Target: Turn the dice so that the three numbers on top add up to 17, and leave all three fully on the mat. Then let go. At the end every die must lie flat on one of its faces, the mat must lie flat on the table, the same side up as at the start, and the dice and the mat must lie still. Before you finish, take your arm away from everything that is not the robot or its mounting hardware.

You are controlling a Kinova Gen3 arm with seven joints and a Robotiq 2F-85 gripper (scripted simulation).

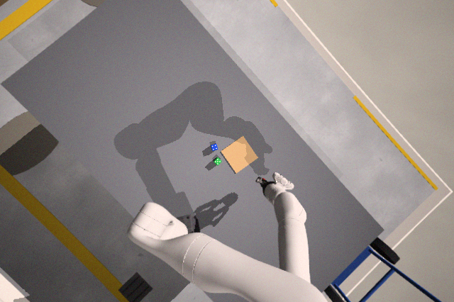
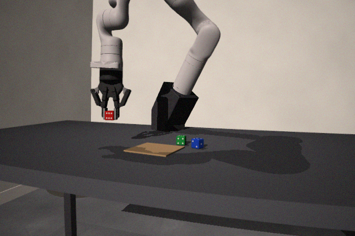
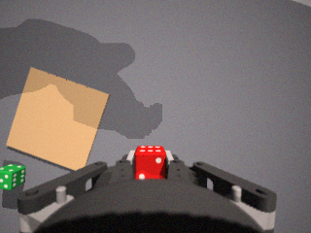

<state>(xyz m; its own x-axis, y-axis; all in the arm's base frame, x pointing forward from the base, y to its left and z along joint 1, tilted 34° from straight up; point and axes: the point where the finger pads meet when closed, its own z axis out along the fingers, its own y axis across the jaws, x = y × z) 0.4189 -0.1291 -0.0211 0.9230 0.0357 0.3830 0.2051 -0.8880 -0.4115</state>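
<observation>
My gripper is now right at the red die. The rest, counted from my hand: green die 210 mm to the left, 100 mm behind, 90 mm below; then tan mat 160 mm to the left, 100 mm below; then blue die 280 mm to the left, 90 mm below, 70 mm behind.
</observation>
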